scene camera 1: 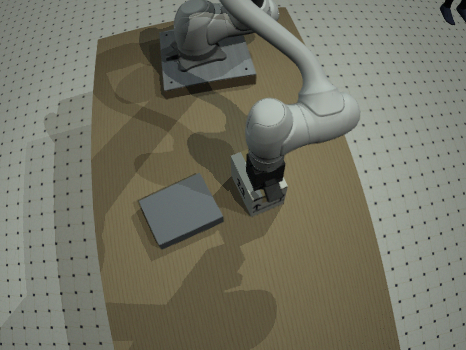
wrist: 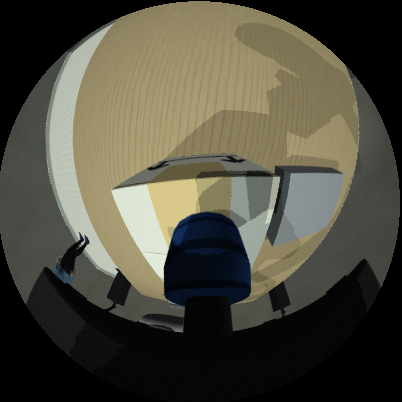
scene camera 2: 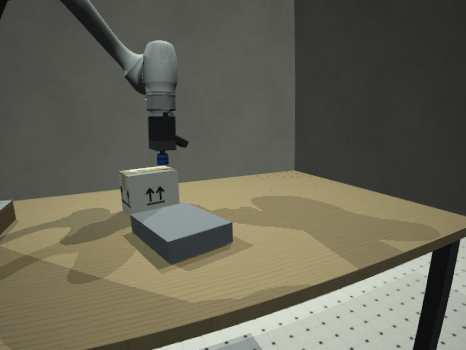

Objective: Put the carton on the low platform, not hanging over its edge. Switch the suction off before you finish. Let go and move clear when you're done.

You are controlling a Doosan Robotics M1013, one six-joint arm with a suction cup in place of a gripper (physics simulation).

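Places are measured from the arm's base along level axes (x ahead, y left, z up), in metres.
Pixels of known places: hand, tool point: (wrist: 205,239) (scene camera 2: 162,164); arm's base, link origin: (scene camera 1: 197,50).
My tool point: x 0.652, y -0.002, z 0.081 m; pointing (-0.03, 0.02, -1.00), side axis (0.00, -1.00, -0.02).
For each thing: its top centre in the pictures, then the offset to it from my tool point. Level surfaces: height alone.
- carton, top centre: (wrist: 198,262) (scene camera 1: 259,170) (scene camera 2: 147,170) dx -0.049, dy +0.006, dz -0.016 m
- low platform, top centre: (scene camera 2: 178,218) (wrist: 316,208) (scene camera 1: 179,208) dx -0.052, dy -0.246, dz -0.098 m
- wooden table, surface height: dz -0.146 m
The carton (scene camera 1: 243,186) (scene camera 2: 150,192) (wrist: 172,200), pale with a tan tape strip on top and arrows on its sides, stands upright on the table beside the low platform. The low platform (scene camera 1: 180,210) (scene camera 2: 182,222) (wrist: 312,200) is a flat grey block with nothing on it. My blue suction cup (scene camera 2: 162,163) (wrist: 207,250) points down over the carton's top, very close above it; a thin gap seems to remain in the second scene view. The cup holds nothing. In the first scene view the cup is hidden by the black tool body (scene camera 1: 265,175).
The arm's base stands on a grey mounting plate (scene camera 1: 232,72) at the far end of the wooden table (scene camera 1: 325,250) (scene camera 2: 300,260). A person in blue (wrist: 65,270) shows at the lower left of the wrist view, beyond the table. Arm shadows fall across the table.
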